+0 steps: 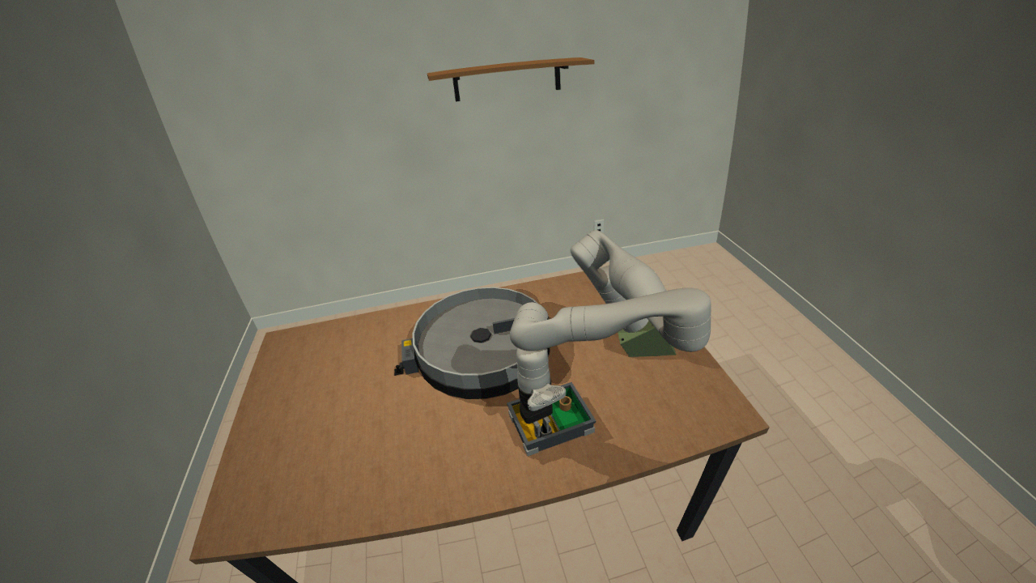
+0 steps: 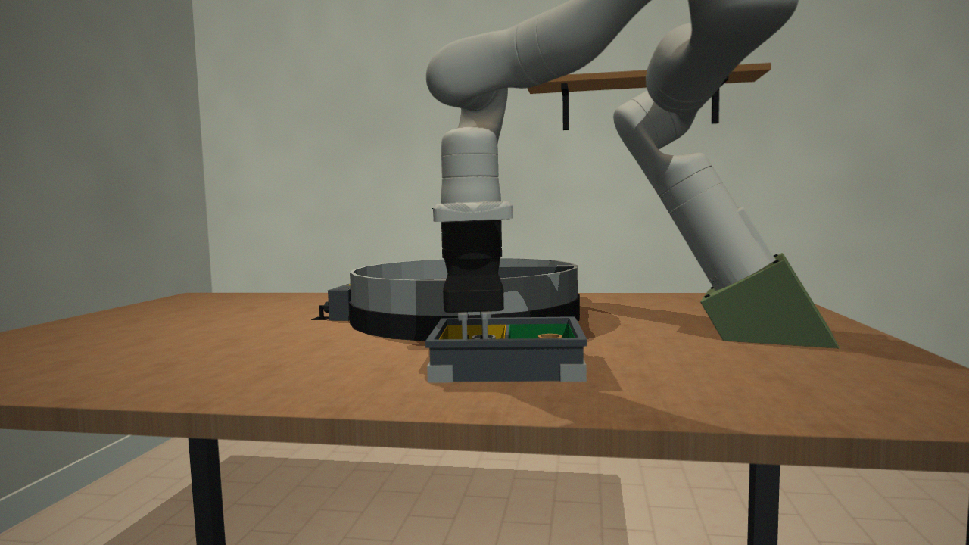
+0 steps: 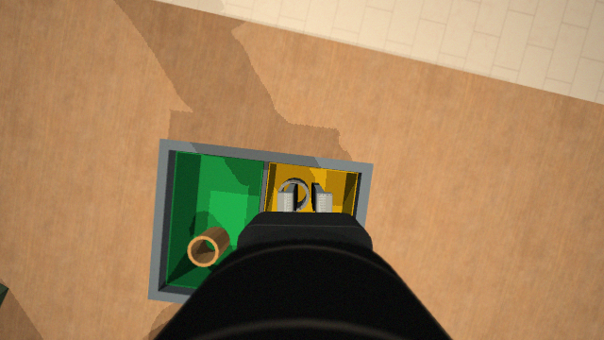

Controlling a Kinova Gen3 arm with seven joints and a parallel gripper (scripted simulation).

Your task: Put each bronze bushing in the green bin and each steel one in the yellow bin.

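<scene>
My hand is 40 mm past the bin and 30 mm to the left of it. The rest, counted from my hand: grey turntable (400 mm to the right, 30 mm ahead, 20 mm above).
</scene>
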